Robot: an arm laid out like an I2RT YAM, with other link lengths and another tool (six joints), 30 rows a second.
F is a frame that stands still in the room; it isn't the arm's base.
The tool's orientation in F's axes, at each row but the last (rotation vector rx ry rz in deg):
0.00 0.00 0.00
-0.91 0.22 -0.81
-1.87 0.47 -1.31
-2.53 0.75 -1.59
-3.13 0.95 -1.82
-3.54 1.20 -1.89
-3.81 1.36 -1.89
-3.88 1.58 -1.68
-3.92 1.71 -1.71
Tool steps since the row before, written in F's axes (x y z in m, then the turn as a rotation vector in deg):
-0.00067 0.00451 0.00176 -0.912 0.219 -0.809
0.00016 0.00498 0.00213 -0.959 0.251 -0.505
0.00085 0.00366 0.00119 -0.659 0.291 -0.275
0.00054 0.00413 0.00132 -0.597 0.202 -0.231
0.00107 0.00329 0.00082 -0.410 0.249 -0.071
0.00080 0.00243 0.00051 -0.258 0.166 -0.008
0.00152 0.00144 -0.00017 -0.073 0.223 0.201
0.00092 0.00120 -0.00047 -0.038 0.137 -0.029
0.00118 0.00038 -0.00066 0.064 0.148 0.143
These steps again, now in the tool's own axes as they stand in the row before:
-0.00067 0.00451 0.00176 -0.912 0.219 -0.809
0.00008 0.00495 0.00221 -0.961 0.245 -0.505
0.00076 0.00364 0.00132 -0.663 0.285 -0.271
0.00041 0.00408 0.00151 -0.599 0.196 -0.230
0.00095 0.00327 0.00102 -0.417 0.240 -0.065
0.00071 0.00242 0.00068 -0.263 0.158 -0.003
0.00147 0.00150 -0.00004 -0.085 0.207 0.213
0.00090 0.00125 -0.00036 -0.041 0.138 -0.021
0.00119 0.00046 -0.00060 0.055 0.140 0.155

